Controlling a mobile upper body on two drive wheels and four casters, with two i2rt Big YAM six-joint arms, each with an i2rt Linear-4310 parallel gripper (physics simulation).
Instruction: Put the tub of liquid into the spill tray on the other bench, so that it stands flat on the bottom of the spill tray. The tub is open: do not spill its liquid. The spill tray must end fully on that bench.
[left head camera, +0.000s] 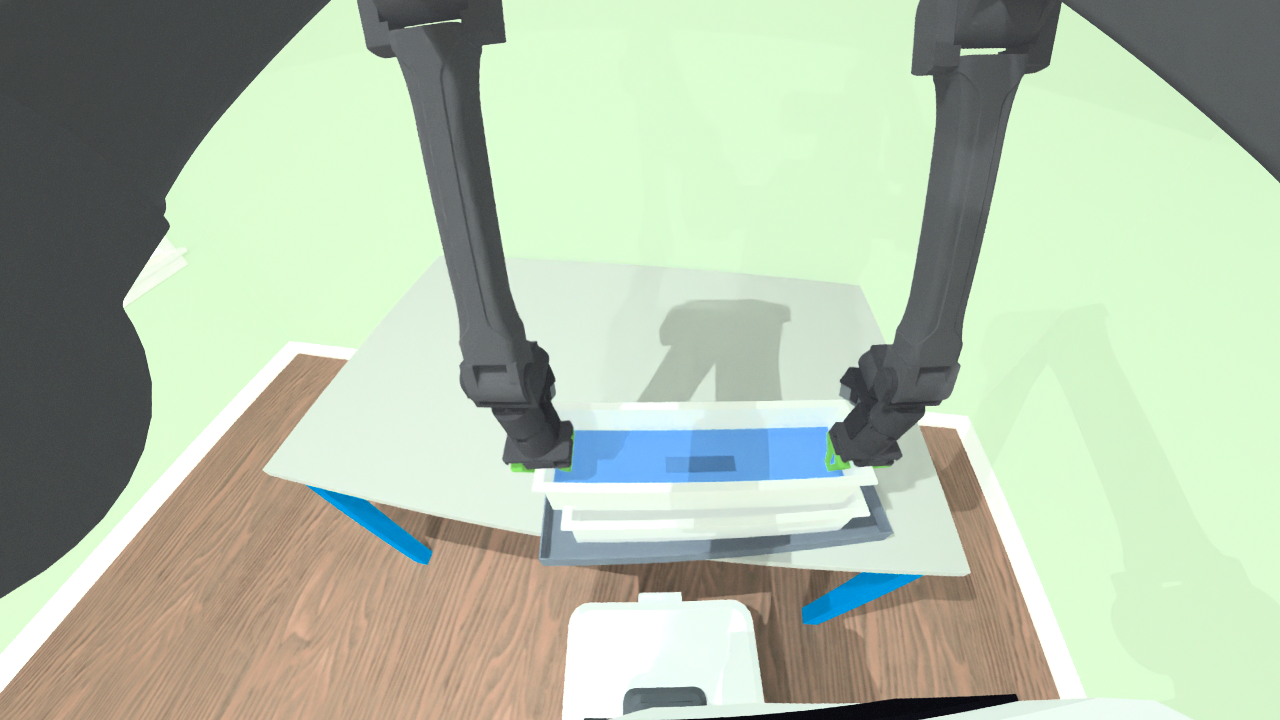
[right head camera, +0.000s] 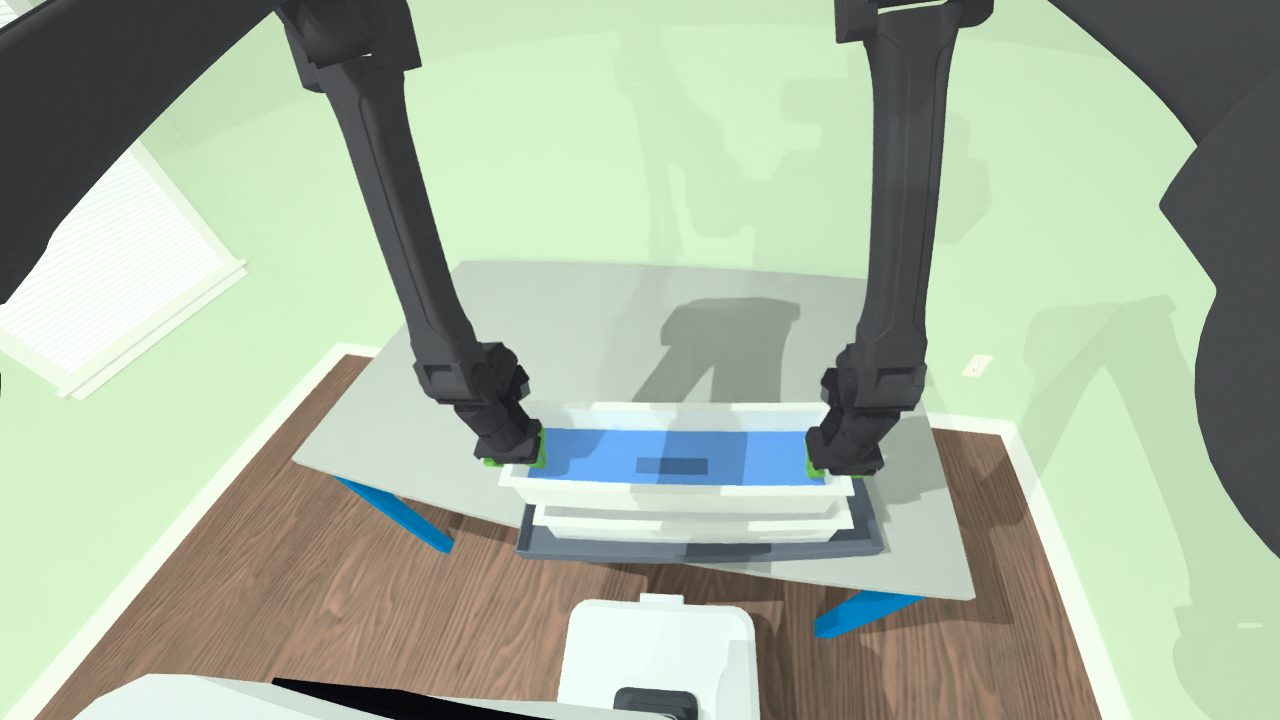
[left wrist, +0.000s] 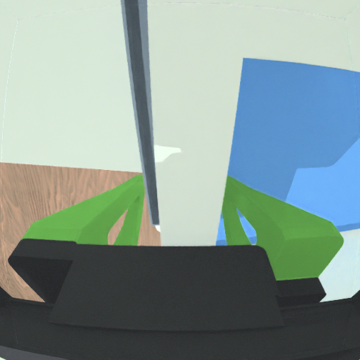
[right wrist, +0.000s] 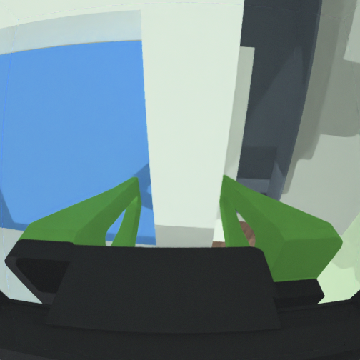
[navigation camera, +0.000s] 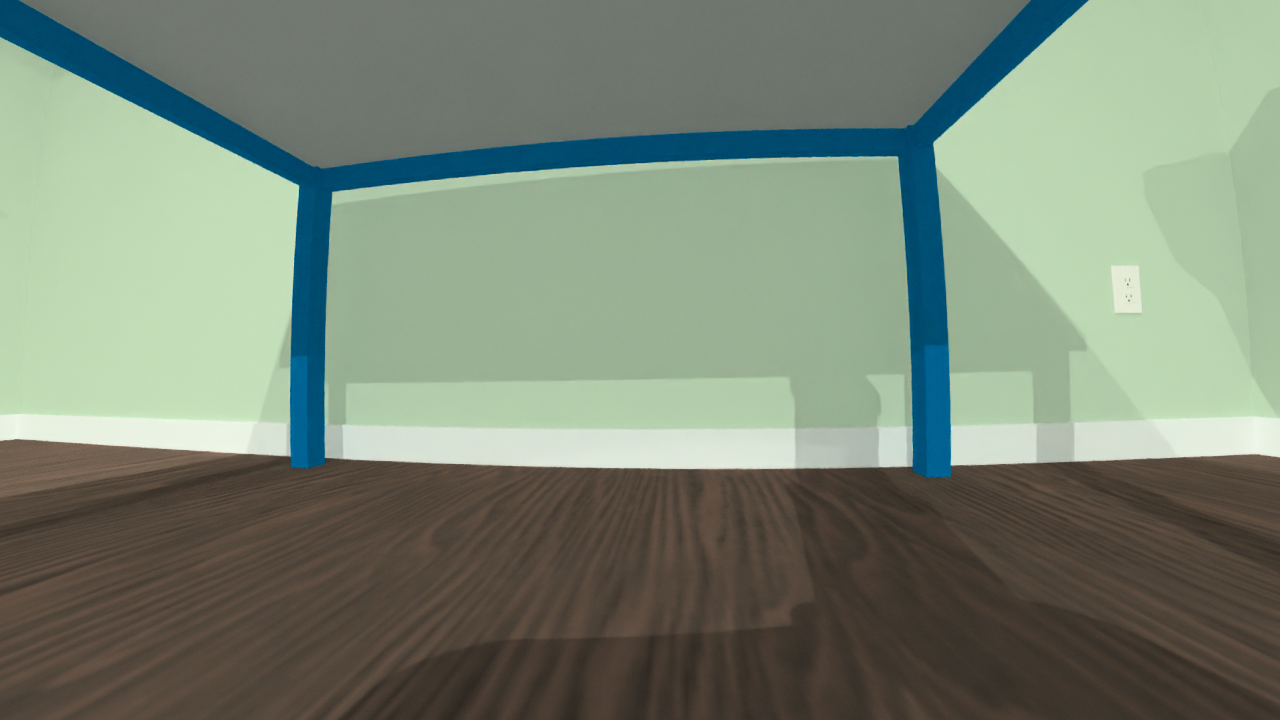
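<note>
The white tub (left head camera: 707, 495) (right head camera: 675, 497) (left wrist: 192, 100) (right wrist: 192, 100) holds blue liquid (left head camera: 626, 452) (right head camera: 595, 452) (left wrist: 285, 115) (right wrist: 75, 115). It looks level and stands inside the dark grey spill tray (left head camera: 626, 553) (right head camera: 608, 549) (left wrist: 138, 75) (right wrist: 280, 80); its underside is hidden. The tray lies at the near edge of the bench (left head camera: 402, 385) (right head camera: 411, 394). My left gripper (left wrist: 181, 182) is open, its green fingers apart on either side of the tub's end rim. My right gripper (right wrist: 180, 182) is open in the same way around the rim at the other end.
Blue bench legs (left head camera: 371, 523) (right head camera: 393, 512) (navigation camera: 310, 322) stand below the bench top. A white robot base part (left head camera: 662, 644) (right head camera: 657, 644) is in front of the bench. A green wall (left head camera: 716, 134) (right head camera: 716, 179) rises behind it, and a window (right head camera: 116, 259) is at the left.
</note>
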